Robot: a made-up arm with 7 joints.
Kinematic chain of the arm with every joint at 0, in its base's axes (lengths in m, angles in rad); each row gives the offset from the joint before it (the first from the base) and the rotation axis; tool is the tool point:
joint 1: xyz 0 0 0 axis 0 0.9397 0.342
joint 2: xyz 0 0 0 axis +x
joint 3: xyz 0 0 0 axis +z
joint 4: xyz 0.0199 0 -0.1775 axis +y
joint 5: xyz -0.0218 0 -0.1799 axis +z
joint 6: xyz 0 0 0 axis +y
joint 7: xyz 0 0 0 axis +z
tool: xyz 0 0 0
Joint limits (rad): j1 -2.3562..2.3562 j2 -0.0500..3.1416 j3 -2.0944..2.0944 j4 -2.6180..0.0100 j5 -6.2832..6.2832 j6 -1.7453..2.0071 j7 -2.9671..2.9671
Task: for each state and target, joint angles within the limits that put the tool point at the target. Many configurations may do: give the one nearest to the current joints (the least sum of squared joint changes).
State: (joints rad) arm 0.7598 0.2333 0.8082 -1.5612 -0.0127 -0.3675 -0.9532
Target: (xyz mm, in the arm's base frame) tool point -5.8 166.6 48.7
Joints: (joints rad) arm 0.8043 0.6591 1.5457 -2.3666 -0.0127 -0.3675 -0.9532
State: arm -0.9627 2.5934 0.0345 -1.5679 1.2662 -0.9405 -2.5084
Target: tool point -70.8 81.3 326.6
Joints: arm -0.7442 2.8041 0.1096 -0.8289 1.2662 -0.9405 -2.5084
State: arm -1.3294 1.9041 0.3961 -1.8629 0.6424 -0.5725 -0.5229
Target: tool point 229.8 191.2 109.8
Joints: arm -0.8522 1.3226 -0.0017 -1.2006 0.6424 -0.5725 -0.5229
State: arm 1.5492 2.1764 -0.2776 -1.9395 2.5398 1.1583 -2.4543
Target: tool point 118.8 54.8 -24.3
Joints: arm 0.8697 1.7647 0.5725 -2.6164 2.5398 1.1583 -2.4543
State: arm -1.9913 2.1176 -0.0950 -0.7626 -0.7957 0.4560 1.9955
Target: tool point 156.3 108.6 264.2
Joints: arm -1.8734 1.3451 -0.4426 -1.1115 -0.7957 0.4560 1.9955
